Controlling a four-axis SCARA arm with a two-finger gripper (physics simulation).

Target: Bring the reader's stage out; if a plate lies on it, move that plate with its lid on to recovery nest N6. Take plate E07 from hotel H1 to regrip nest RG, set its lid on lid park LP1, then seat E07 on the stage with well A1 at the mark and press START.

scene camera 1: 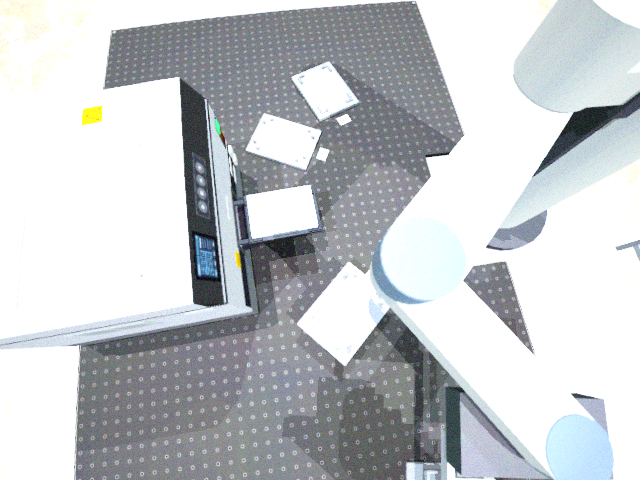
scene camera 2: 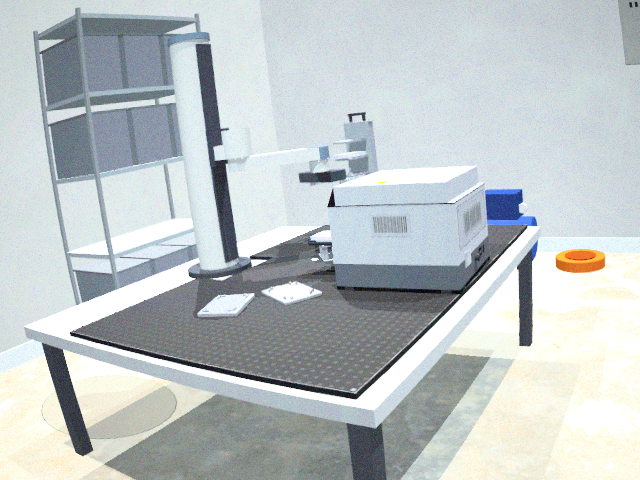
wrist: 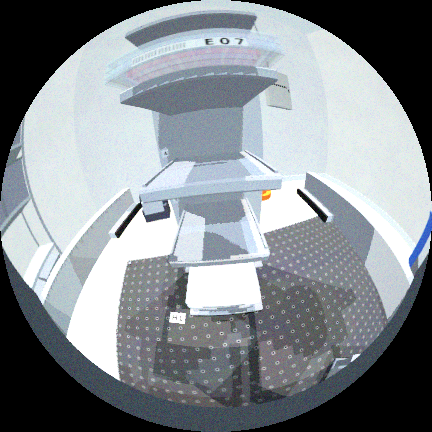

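Where they show: gripper, between the fingertips: (scene camera 2: 350, 177) (wrist: 216, 185); arm's base, origin of its link: (scene camera 2: 220, 269).
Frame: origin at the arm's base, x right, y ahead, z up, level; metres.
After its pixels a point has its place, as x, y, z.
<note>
My gripper (wrist: 216, 185) @[-0.550, 0.291, 0.253] is open and empty; its fingers stand wide apart on either side of a bare shelf of hotel H1 (wrist: 202, 132) @[-0.632, 0.296, 0.296] (scene camera 2: 361, 130) @[-0.624, 0.331, 0.443]. Plate E07 (wrist: 200, 62) lies on a higher shelf, above finger level, its label facing the camera. A white-topped piece (wrist: 223, 285) @[-0.527, 0.283, 0.141] shows low in the hotel, above the H1 tag (wrist: 177, 318) @[-0.534, 0.184, 0.013]. The reader (scene camera 1: 103, 206) @[-0.044, 0.748, 0.316] (scene camera 2: 398, 242) @[0.151, 0.830, 0.156] has its stage (scene camera 1: 281, 211) @[-0.011, 0.525, 0.142] out, with a white top in a dark frame; whether a plate lies there I cannot tell. The forearm partly covers one white nest (scene camera 1: 336, 320) @[-0.225, 0.447, 0.073]; its name is unreadable.
Two more white nests (scene camera 1: 325, 90) @[0.377, 0.377, 0.025] (scene camera 1: 284, 140) @[0.233, 0.505, 0.023] (scene camera 2: 226, 304) @[0.389, 0.385, 0.025] (scene camera 2: 292, 292) @[0.241, 0.516, 0.023] lie on the perforated mat (scene camera 1: 155, 413) @[-0.356, 0.833, 0.013] (scene camera 2: 310, 351) @[0.579, 0.802, 0.013], beside small tags. The arm's column (scene camera 2: 188, 155) @[0.076, 0.002, 0.449] stands beside the mat. A storage rack (scene camera 2: 96, 180) stands behind; an orange ring (scene camera 2: 580, 265) lies on the floor.
</note>
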